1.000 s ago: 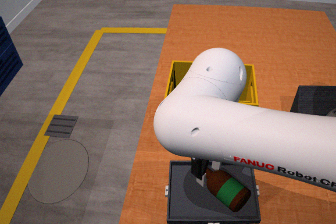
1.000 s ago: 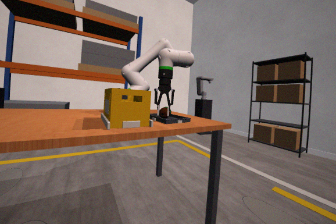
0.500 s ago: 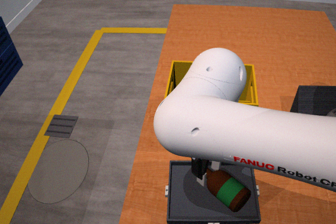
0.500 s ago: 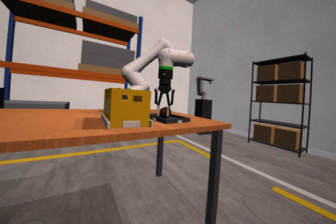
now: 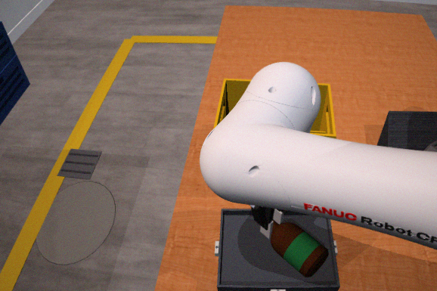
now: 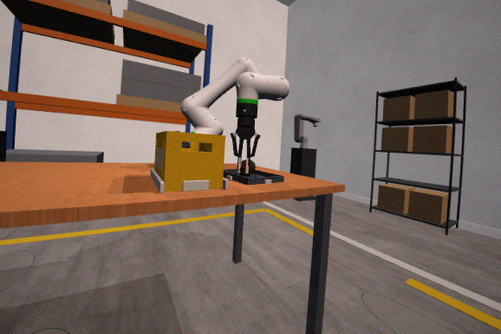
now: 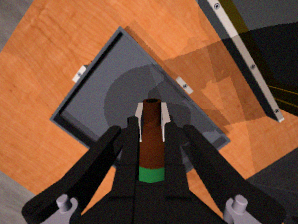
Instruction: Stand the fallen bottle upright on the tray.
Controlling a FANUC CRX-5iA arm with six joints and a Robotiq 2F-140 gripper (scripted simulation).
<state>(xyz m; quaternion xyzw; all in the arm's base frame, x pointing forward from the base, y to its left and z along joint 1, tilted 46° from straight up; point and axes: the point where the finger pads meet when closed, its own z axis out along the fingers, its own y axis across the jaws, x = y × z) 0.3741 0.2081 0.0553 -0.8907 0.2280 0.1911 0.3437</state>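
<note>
Now: hand 5 cm past the bottle, 3 cm to the right of it and 2 cm above it. The rest, counted from my hand: yellow crate (25 cm to the right, 3 cm ahead, 2 cm above); tray (5 cm below, 4 cm to the left, 2 cm behind).
</note>
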